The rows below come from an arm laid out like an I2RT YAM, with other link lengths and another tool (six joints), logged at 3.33 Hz.
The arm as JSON. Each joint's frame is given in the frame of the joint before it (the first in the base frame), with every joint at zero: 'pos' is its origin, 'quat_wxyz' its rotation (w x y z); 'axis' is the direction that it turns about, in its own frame. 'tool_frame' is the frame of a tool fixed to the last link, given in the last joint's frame.
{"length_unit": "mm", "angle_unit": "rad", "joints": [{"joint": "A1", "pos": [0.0, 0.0, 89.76], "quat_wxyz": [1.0, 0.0, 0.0, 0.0], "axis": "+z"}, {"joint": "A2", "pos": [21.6, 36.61, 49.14], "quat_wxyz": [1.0, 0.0, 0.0, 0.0], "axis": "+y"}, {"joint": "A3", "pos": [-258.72, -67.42, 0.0], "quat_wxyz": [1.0, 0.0, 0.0, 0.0], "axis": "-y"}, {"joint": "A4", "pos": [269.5, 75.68, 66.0], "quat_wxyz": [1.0, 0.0, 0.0, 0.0], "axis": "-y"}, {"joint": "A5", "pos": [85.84, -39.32, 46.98], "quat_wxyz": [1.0, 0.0, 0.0, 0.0], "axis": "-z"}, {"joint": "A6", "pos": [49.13, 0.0, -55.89], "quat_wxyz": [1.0, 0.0, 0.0, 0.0], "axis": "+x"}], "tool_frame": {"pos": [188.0, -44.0, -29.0], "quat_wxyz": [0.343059, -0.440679, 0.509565, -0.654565]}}
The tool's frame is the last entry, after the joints.
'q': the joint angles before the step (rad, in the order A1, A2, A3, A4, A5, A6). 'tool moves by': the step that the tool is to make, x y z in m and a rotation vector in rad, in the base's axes. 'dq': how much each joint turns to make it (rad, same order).
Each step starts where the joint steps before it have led.
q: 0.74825, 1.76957, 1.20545, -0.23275, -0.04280, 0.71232
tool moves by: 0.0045, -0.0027, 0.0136, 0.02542, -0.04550, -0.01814
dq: -0.00028, -0.04930, -0.04296, 0.04441, 0.02139, 0.00362
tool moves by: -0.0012, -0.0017, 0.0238, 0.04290, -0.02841, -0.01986
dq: 0.00022, -0.07133, -0.02751, 0.00659, 0.00708, 0.02236
